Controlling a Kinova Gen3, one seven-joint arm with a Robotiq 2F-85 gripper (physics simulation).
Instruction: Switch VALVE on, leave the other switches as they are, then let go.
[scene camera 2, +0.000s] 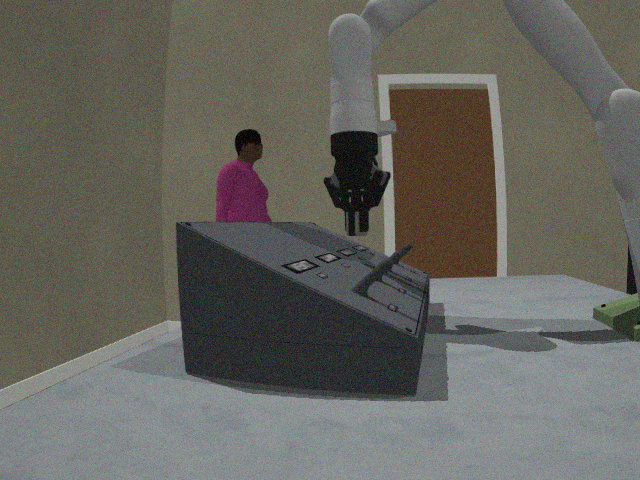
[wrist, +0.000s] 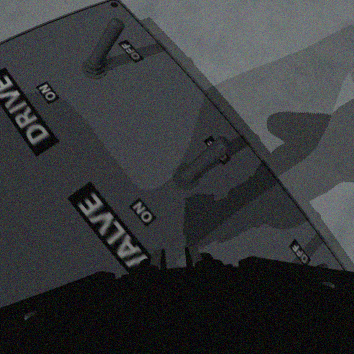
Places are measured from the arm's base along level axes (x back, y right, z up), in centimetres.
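Where they show: gripper, fingertip midpoint: (scene camera 2: 356, 235) (wrist: 175, 263).
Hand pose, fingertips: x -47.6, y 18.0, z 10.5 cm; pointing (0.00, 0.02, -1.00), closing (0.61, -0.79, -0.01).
Each offset is from my fingertips to the top centre of the thing. "spot": to the spot under its first point. Level surfaces: height alone.
The VALVE switch is a dark lever @[spot: dx +6.4, dy +1.8, dz -3.2 cm] (wrist: 202, 162) in the wrist view. It leans to the panel's lower edge and partly covers its OFF mark. Its ON mark @[spot: dx +1.1, dy +3.4, dz -3.8 cm] (wrist: 143, 212) and VALVE plate @[dz -2.8 cm] (wrist: 107, 225) show; the gripper covers the plate's end. The DRIVE lever @[dx +10.3, dy +13.1, dz -1.9 cm] (wrist: 105, 47) also leans to its OFF mark @[spot: dx +12.2, dy +12.4, dz -7.3 cm] (wrist: 131, 51). A third OFF mark @[spot: dx +5.1, dy -10.3, dz -7.4 cm] (wrist: 300, 251) shows at the lower right, its lever hidden. My gripper (scene camera 2: 356, 223) (wrist: 175, 263) is shut with its fingers close together, nothing seen between them. It hangs above the sloping panel, apart from the levers.
The grey console (scene camera 2: 289, 330) stands on the pale floor @[dz -14.8 cm] (scene camera 2: 310, 439). Its nearest lever @[dx -0.6, dy -21.2, dz -1.9 cm] (scene camera 2: 382, 269) sticks up from the slope. A person in pink (scene camera 2: 240, 191) stands behind the console. A brown door (scene camera 2: 439, 180) is at the back, and a green block (scene camera 2: 617, 312) is at the right.
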